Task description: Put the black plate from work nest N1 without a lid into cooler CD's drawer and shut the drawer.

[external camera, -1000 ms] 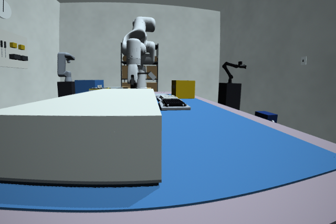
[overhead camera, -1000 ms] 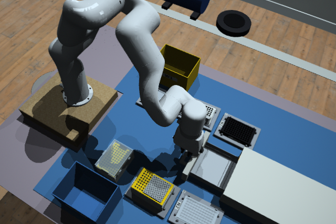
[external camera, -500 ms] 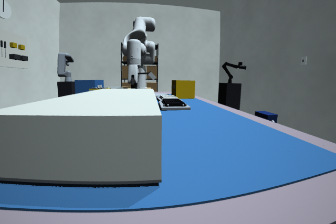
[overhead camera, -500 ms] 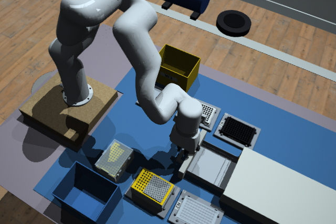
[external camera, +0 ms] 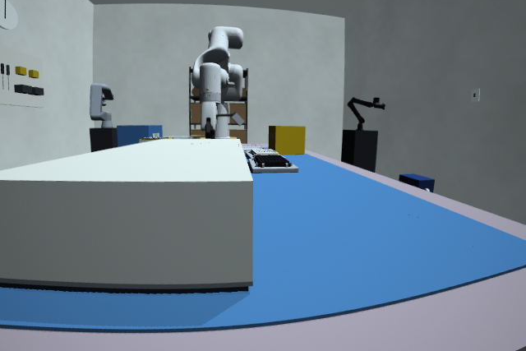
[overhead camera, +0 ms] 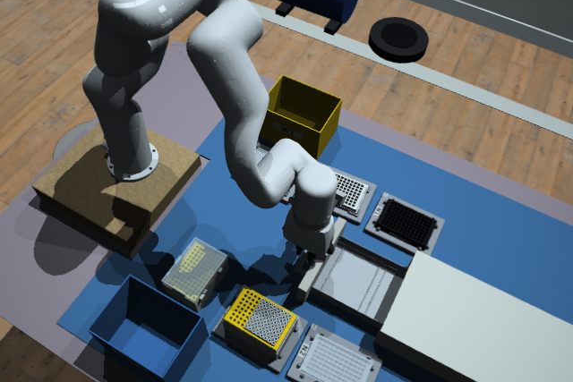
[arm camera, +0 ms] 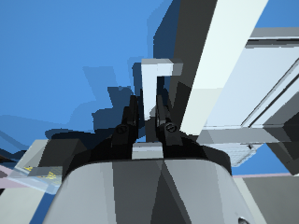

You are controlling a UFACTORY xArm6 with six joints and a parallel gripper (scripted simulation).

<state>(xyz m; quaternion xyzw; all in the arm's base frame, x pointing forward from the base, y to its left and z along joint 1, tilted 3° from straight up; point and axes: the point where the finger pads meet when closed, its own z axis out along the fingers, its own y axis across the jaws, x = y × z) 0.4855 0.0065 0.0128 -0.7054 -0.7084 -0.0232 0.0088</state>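
The black plate lies 170 mm ahead of my hand, 190 mm to the left of it and 30 mm below it. From my hand the other things lie so: yellow rack 10 mm behind, 200 mm to the right, 10 mm above; cooler drawer 140 mm ahead, 20 mm below; white plate 170 mm ahead, 190 mm to the right, 30 mm below.
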